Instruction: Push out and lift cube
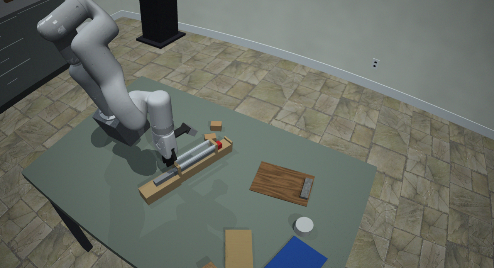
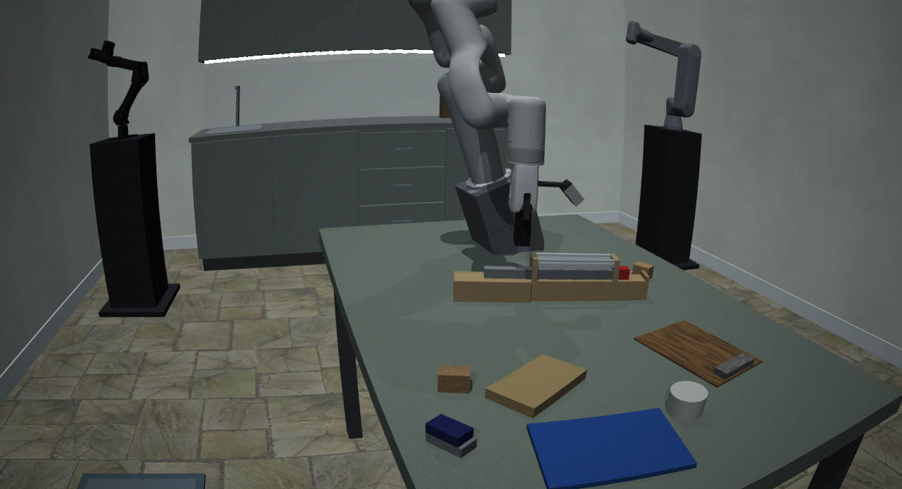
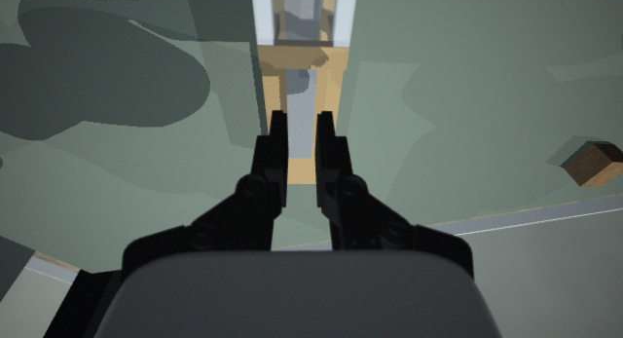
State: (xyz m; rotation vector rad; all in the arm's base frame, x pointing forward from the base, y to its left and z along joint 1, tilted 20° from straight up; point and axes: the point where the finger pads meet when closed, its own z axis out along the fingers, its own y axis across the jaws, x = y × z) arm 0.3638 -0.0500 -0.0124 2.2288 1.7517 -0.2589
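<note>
The red cube lies 230 mm to the left of my hand, 80 mm below it and 60 mm ahead of it. Also, from my hand: blue mat (560 mm ahead, 130 mm below, 60 mm to the right); then channel (120 mm to the left, 80 mm below, 30 mm ahead); then tan plank (370 mm ahead, 130 mm below, 100 mm to the right).
</note>
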